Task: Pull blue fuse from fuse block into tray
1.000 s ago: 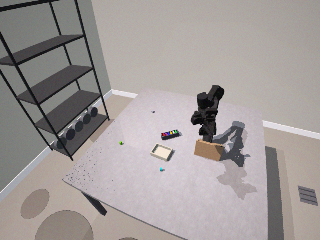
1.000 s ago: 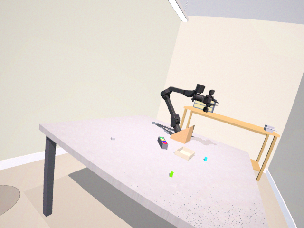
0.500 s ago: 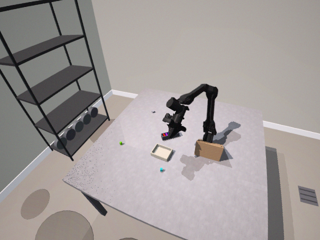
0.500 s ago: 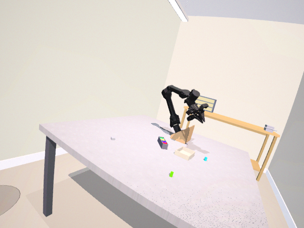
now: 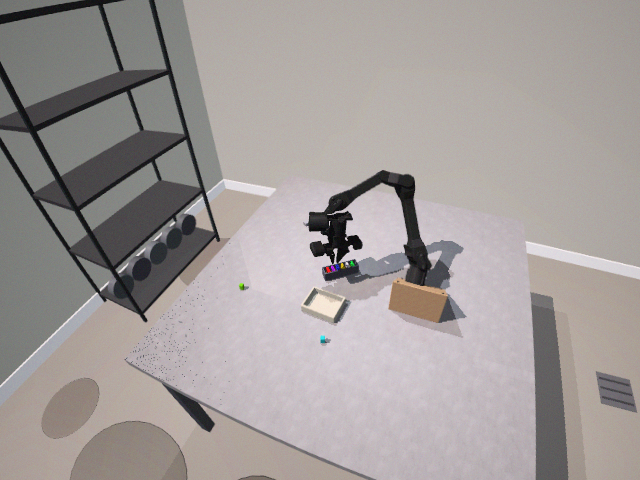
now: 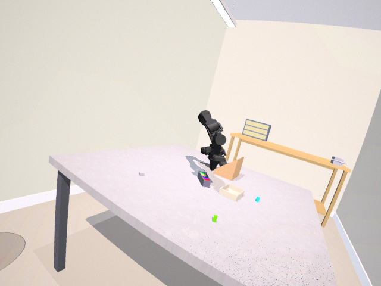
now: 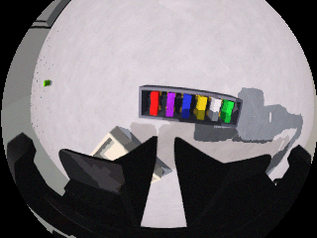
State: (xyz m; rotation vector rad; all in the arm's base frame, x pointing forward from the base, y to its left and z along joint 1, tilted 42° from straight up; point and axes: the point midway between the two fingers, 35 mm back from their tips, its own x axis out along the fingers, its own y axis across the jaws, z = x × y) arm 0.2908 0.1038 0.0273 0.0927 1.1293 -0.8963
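Now: the blue fuse 30 mm to the right of my gripper tip and 60 mm below it. From my gripper tip the other things lie so: cream tray 30 mm behind, 140 mm to the left, 90 mm below.
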